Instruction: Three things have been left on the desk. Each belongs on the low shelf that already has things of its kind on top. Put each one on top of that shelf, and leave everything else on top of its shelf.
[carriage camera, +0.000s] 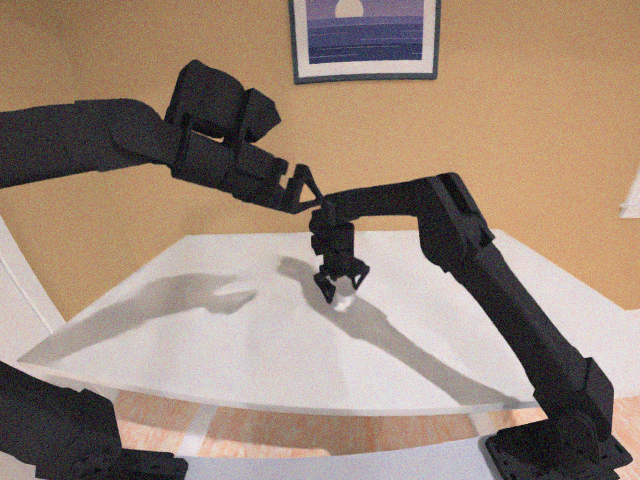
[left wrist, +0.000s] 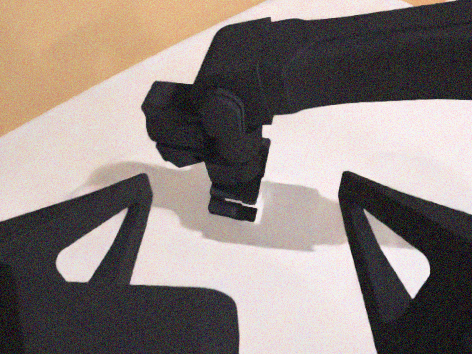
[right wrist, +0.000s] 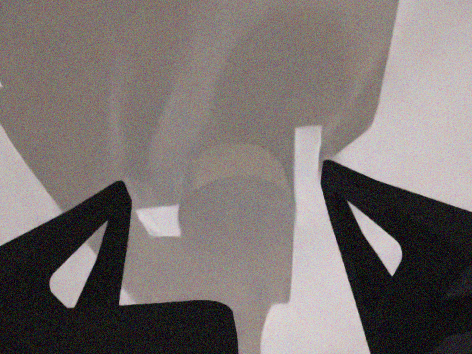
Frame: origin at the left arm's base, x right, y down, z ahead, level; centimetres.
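Where they show: left gripper, between the fingertips: (carriage camera: 301, 197) (left wrist: 242, 183); right gripper, between the fingertips: (carriage camera: 342, 296) (left wrist: 243, 194) (right wrist: 224, 181); right arm's base, origin of its link: (carriage camera: 556, 452).
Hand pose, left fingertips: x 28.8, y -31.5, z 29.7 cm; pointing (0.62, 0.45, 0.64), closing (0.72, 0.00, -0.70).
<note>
After its pixels a point has its place.
The white desk (carriage camera: 289, 361) {x 23.9, y -1.1, z 20.5 cm} (left wrist: 300, 310) {x 30.1, y -1.1, z 20.9 cm} (right wrist: 430, 100) {x 42.7, y -1.1, z 47.6 cm} carries shadows of both arms. None of the three things, nor the low shelves, can be made out in these views. My left gripper (carriage camera: 321, 200) is open and empty, high over the desk; in the carriage view its tips overlap the right arm's wrist. My right gripper (carriage camera: 343, 294) {x 36.8, y -1.5, z 39.9 cm} (left wrist: 243, 194) {x 36.8, y -1.5, z 39.9 cm} (right wrist: 224, 181) {x 36.8, y -1.5, z 39.9 cm} is open and empty, pointing down over the desk's middle. Between its fingers in the right wrist view lie shadow, bright patches and a faint tan crescent that I cannot identify.
A framed sea picture (carriage camera: 364, 41) {x 52.3, y -75.5, z 87.6 cm} hangs on the tan wall (carriage camera: 516, 129) {x 117.8, y -44.6, z 83.8 cm}. The right arm (carriage camera: 506, 304) {x 54.4, y -21.6, z 10.0 cm} (left wrist: 350, 65) {x 40.1, y -30.8, z 31.3 cm} reaches in from the right, close to the left gripper. Reddish wood floor (carriage camera: 289, 428) {x 13.5, y 70.9, z 39.3 cm} shows before the desk's front edge.
</note>
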